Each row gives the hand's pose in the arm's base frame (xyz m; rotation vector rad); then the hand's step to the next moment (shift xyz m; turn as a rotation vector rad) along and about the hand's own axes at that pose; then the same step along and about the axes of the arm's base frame.
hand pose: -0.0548 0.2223 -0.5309 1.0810 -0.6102 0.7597
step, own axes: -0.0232 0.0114 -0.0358 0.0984 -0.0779 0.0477
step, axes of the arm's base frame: -0.0204 0.0308 -0.0242 0.1177 -0.0416 0.0493
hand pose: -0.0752 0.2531 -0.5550 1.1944 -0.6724 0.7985
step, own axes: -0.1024 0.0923 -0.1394 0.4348 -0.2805 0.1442
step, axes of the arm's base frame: -0.1283 0.1322 -0.0670 0.4701 -0.1087 0.2361
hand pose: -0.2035 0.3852 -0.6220 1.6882 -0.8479 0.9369
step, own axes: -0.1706 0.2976 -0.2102 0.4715 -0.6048 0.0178
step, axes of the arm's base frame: -0.3769 0.1396 0.0185 0.7441 0.0953 0.1602
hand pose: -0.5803 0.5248 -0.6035 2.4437 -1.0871 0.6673
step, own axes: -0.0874 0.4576 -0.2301 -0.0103 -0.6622 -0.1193
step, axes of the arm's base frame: -0.4623 -0.1171 0.2064 0.4686 0.4830 -0.0074
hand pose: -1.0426 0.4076 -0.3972 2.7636 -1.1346 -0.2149
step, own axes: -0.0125 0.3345 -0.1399 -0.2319 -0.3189 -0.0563
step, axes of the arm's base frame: -0.2117 -0.2153 0.2010 0.0656 0.3927 0.0127
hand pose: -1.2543 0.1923 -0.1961 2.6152 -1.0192 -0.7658
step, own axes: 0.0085 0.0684 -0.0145 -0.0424 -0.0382 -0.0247
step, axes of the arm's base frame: -0.0251 -0.0554 0.0354 0.0086 0.0575 0.0222
